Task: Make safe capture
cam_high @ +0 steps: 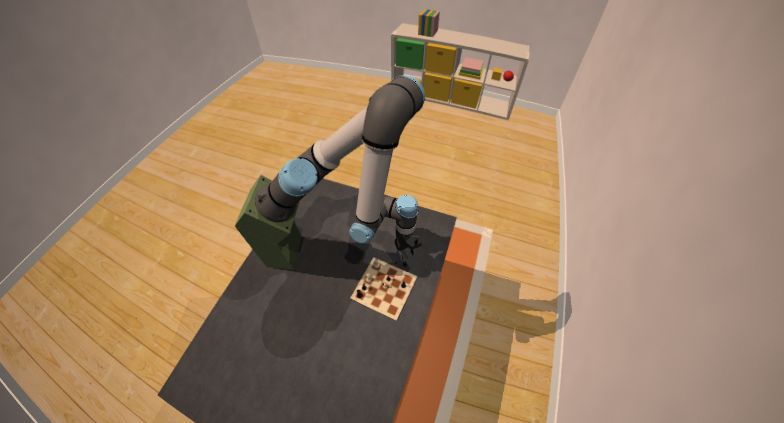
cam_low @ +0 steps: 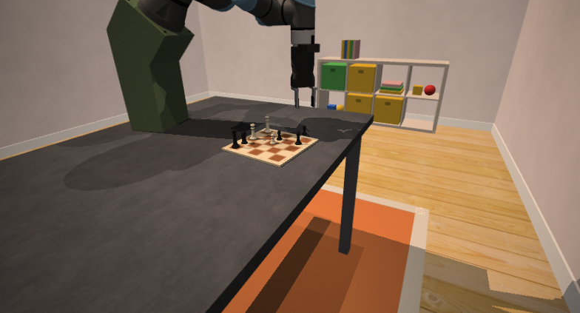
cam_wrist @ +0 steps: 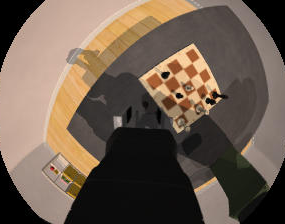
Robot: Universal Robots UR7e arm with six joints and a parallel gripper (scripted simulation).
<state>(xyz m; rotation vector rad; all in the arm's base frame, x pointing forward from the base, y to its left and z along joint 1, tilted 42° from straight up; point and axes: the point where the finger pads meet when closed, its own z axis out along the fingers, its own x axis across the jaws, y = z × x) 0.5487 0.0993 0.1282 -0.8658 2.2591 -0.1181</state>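
My hand is 130 mm to the left of the small white pawn, 90 mm above it and 50 mm past it. From my hand the other things lie so: small chessboard: 140 mm to the right, 110 mm below, 50 mm behind.
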